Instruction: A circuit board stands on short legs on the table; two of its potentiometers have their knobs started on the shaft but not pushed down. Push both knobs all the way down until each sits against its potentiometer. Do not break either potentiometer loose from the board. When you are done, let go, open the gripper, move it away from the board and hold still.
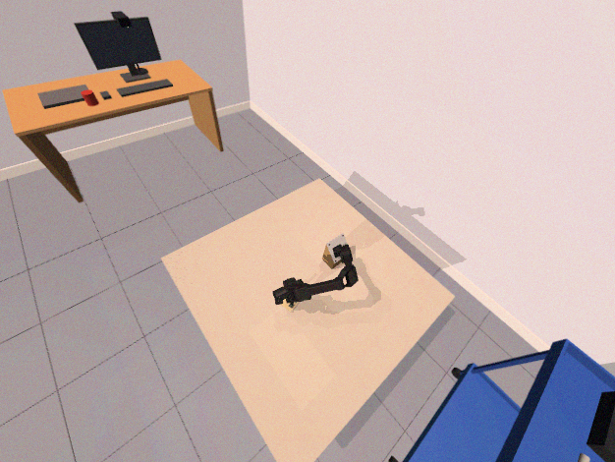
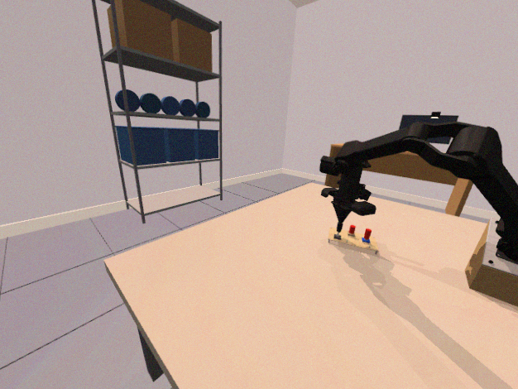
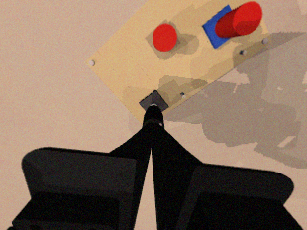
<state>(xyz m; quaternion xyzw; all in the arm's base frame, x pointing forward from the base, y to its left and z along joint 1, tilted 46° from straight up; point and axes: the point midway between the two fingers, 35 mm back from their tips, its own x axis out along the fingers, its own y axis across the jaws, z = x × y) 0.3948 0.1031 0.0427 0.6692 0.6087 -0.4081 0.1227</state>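
My gripper tip is 30 mm above the dark square part. Round my gripper tip: red knob 80 mm behind, 50 mm to the right, 30 mm below.
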